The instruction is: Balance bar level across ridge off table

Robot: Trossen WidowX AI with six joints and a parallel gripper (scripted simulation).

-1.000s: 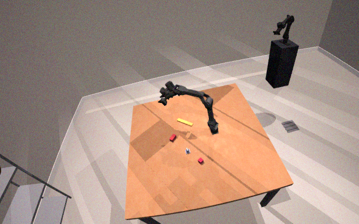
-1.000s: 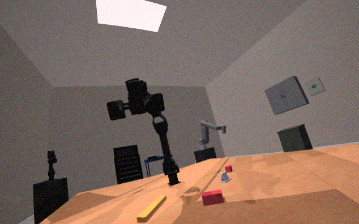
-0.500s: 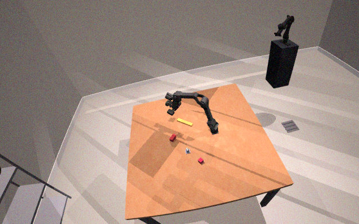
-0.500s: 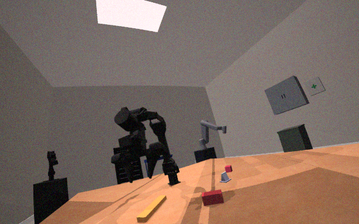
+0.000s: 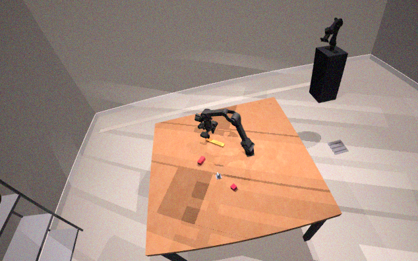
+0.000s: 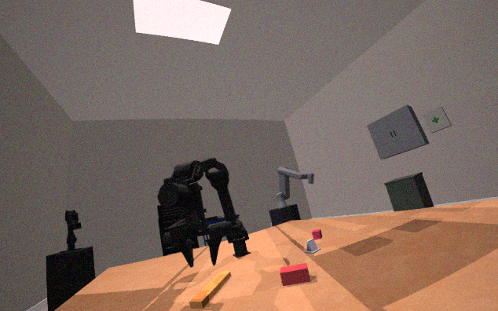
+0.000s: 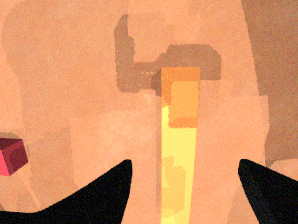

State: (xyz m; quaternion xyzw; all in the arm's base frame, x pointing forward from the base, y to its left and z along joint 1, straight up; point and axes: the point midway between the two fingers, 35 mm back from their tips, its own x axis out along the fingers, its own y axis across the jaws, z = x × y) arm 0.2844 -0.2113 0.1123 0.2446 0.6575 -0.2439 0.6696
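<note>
My gripper tip is now 7 cm above the orange bar, 3 cm past it and 2 cm to the right of it. From my gripper tip the other things lie so: red block (19 cm to the left, 11 cm ahead, 6 cm below).
</note>
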